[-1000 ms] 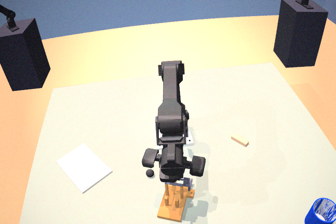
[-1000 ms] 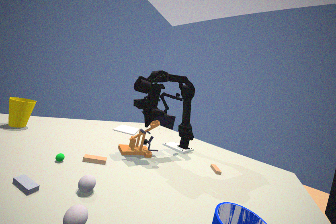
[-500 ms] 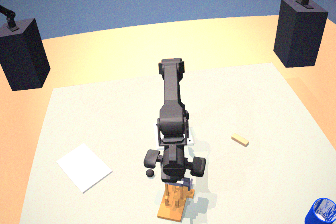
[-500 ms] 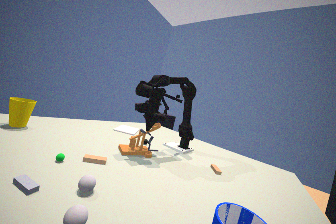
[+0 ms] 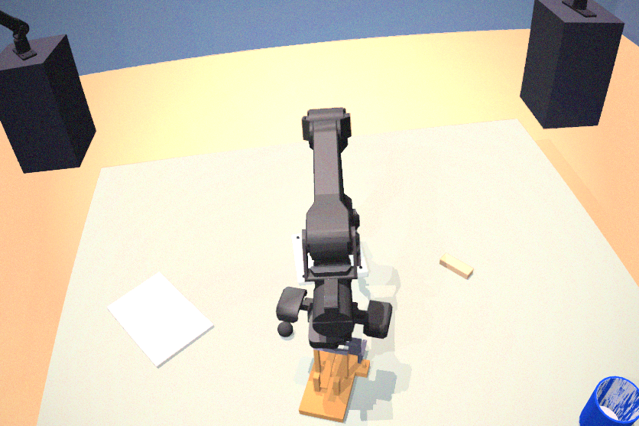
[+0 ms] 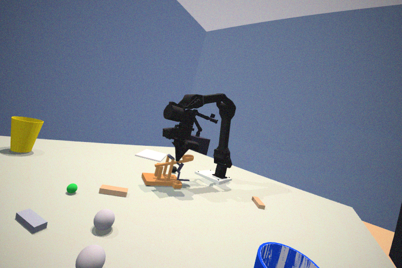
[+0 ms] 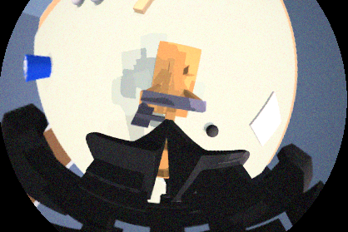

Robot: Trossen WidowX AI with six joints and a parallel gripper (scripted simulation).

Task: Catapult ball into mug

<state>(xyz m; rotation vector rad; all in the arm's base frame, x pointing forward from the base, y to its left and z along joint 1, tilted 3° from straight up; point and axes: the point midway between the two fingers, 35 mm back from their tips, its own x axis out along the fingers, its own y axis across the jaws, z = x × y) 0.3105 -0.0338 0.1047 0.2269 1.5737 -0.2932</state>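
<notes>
The orange wooden catapult lies 1 cm ahead of my gripper tip, 2 cm to the left of it and 3 cm below it. Round my gripper tip: green ball (34 cm ahead, 1 cm to the right, 8 cm below); dark ball (9 cm behind, 9 cm to the right, 7 cm below); white sheet (15 cm behind, 37 cm to the right, 9 cm below).
</notes>
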